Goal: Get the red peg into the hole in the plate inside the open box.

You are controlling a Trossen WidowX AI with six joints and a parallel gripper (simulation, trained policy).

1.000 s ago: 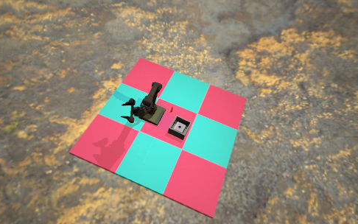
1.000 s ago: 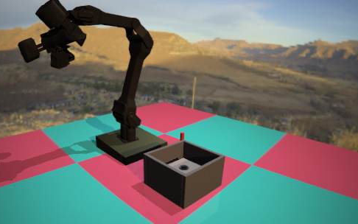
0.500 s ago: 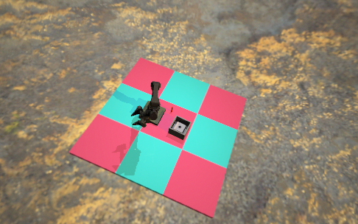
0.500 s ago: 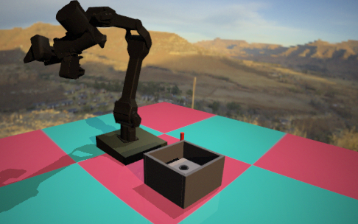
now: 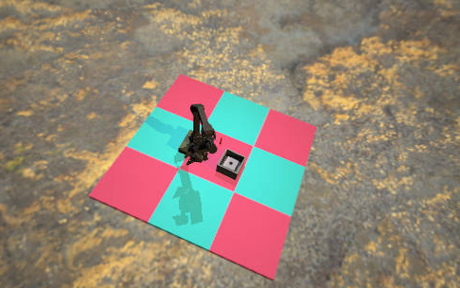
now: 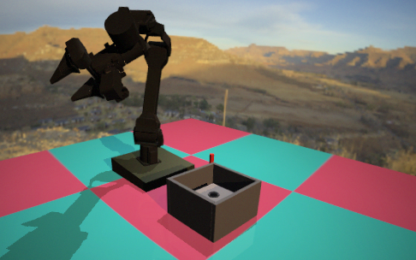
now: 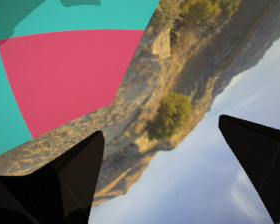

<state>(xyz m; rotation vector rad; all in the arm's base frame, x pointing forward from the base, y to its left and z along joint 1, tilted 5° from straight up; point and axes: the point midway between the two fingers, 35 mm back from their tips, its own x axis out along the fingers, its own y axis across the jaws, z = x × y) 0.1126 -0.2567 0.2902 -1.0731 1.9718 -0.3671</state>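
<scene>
Now: gripper tip 3 cm short of the red peg, 43 cm to the right of it and 26 cm above it. Also, from my gripper tip: grey box: 20 cm ahead, 29 cm to the left, 28 cm below; then grey plate: 20 cm ahead, 29 cm to the left, 26 cm below.
</scene>
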